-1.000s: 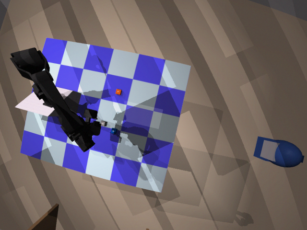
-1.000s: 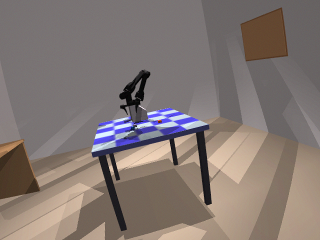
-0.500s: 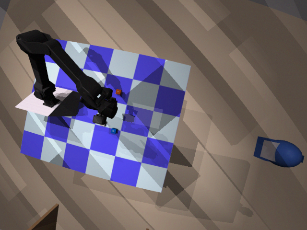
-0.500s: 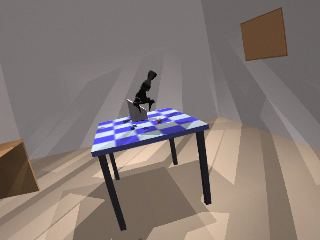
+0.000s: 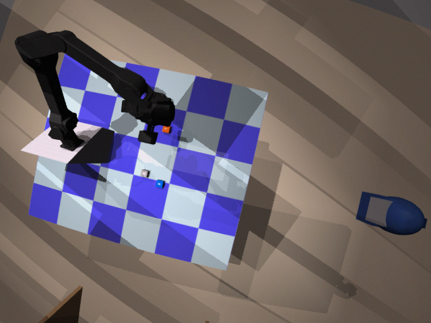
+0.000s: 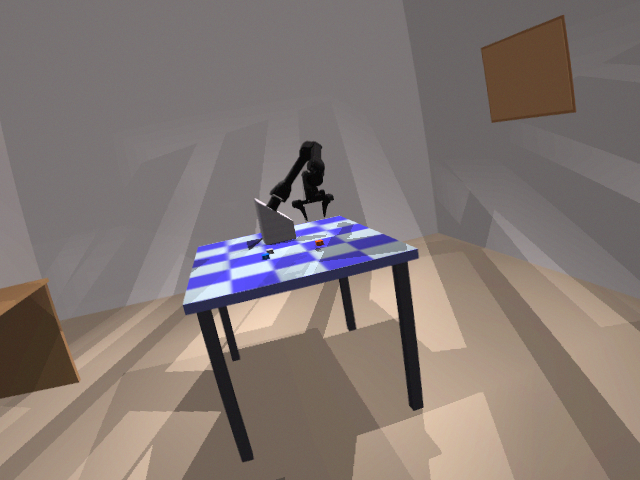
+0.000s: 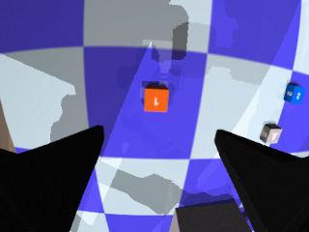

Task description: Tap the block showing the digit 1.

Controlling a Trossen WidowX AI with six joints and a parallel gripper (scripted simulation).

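My gripper tip is now 11 cm above the orange block. The rest, counted from my gripper tip: blue block: 4 cm ahead, 26 cm to the right, 11 cm below; grey block: 4 cm behind, 24 cm to the right, 11 cm below.
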